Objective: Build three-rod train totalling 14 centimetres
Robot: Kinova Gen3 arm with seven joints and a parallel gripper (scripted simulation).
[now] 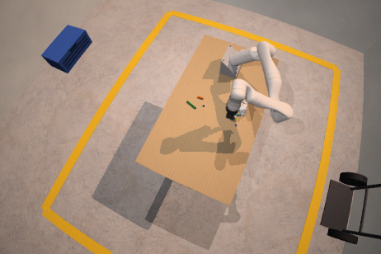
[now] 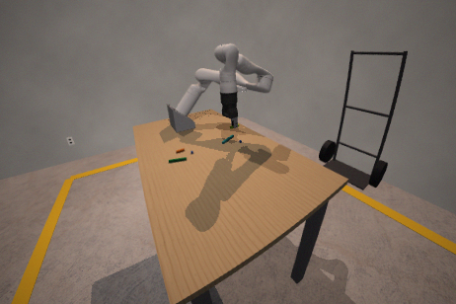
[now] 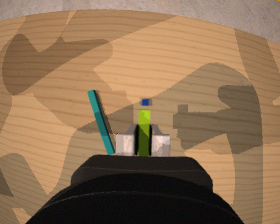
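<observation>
My gripper is now 11 cm above the turquoise rod and 6 cm past it. Round my hand: green rod: 29 cm to the right, 11 cm below, 4 cm behind; then orange rod: 25 cm to the right, 11 cm below, 11 cm behind; then lime rod: 1 cm below.
</observation>
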